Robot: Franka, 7 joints.
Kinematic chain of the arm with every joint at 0, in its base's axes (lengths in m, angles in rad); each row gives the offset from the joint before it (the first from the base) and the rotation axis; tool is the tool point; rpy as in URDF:
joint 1: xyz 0 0 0.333 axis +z
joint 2: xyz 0 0 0 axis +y
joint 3: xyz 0 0 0.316 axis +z
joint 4: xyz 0.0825 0 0 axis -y
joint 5: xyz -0.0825 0 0.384 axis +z
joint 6: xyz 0 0 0 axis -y
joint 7: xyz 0.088 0 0 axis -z
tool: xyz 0 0 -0.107 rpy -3.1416 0 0
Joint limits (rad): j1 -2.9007..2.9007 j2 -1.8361..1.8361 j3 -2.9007..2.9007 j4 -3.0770..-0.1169 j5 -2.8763..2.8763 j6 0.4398..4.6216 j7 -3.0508..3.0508
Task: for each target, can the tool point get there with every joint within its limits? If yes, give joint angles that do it. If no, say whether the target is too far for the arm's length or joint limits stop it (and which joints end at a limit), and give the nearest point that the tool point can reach.
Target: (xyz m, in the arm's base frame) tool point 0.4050 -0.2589 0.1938
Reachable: yes | joints -1.9330 1.0299 1.0890 -2.3756 1.6467 1.9441 -0.3508
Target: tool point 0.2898 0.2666 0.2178
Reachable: yes | joints 2.3585 0.4735 -1.4842 -2.6632 -1.9841 2.4765 -1.9182
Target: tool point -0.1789 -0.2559 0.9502
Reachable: yes | joints -1.2059 0.8656 -2.2925 -1.4667 0.7803 4.1419 -1.5446
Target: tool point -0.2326 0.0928 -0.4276
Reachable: no: joint limits stop it (at a limit: joint 2) | nearest point -0.2361 0.0942 -0.3600 | short by 0.068 m
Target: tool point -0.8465 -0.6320 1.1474
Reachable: no: too far | nearest point -0.5444 -0.4065 0.8568 | short by 0.476 m
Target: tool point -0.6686 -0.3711 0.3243
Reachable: yes | joints -0.0183 -0.8630 -2.4308 -1.4028 -0.4043 2.5532 -1.4168
